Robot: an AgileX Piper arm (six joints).
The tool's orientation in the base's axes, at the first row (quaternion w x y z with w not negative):
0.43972, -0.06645, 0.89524, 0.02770
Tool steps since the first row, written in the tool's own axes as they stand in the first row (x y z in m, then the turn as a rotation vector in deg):
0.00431, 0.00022, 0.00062, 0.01, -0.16, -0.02
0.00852, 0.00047, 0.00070, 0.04, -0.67, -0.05
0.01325, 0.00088, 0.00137, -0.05, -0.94, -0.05
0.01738, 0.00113, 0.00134, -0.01, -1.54, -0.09
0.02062, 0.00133, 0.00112, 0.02, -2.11, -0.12
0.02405, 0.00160, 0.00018, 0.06, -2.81, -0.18
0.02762, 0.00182, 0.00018, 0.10, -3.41, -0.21
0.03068, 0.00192, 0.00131, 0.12, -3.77, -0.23
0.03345, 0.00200, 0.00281, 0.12, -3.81, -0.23
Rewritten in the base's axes. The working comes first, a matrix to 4 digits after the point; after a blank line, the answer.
The tool's axes in the first row as the columns of a matrix, in the base's axes (used below as rounded here):
-0.6045, -0.1433, 0.7836
-0.0946, 0.9896, 0.1080
-0.7910, -0.0088, -0.6118

-0.00215, -0.00012, -0.00379, 0.00, -0.16, 0.01
-0.00467, -0.00027, -0.00717, 0.03, -0.67, 0.00
-0.00706, -0.00023, -0.01133, 0.13, -0.93, 0.08
-0.00962, -0.00038, -0.01458, 0.16, -1.53, 0.08
-0.01178, -0.00051, -0.01701, 0.20, -2.10, 0.08
-0.01463, -0.00067, -0.01915, 0.23, -2.81, 0.09
-0.01682, -0.00079, -0.02197, 0.26, -3.41, 0.08
-0.01779, -0.00086, -0.02509, 0.29, -3.77, 0.08
-0.01831, -0.00088, -0.02820, 0.29, -3.81, 0.08

